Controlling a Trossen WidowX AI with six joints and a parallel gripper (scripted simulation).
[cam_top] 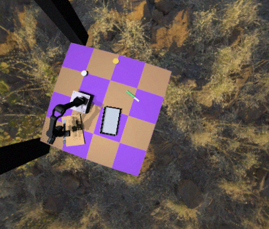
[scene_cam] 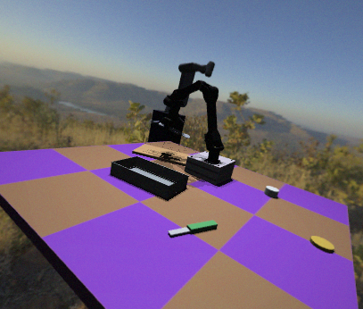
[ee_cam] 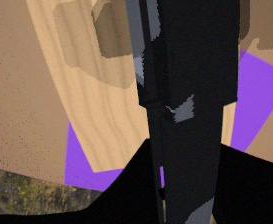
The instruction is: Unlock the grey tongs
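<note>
My gripper tip is now 20 mm to the right of the wooden board and 140 mm above it. The rest, counted from my gripper tip: yellow disc (310 mm ahead, 930 mm to the left, 140 mm below); then roasting tin (410 mm ahead, 230 mm to the left, 120 mm below); then white puck (20 mm behind, 700 mm to the left, 130 mm below).
</note>
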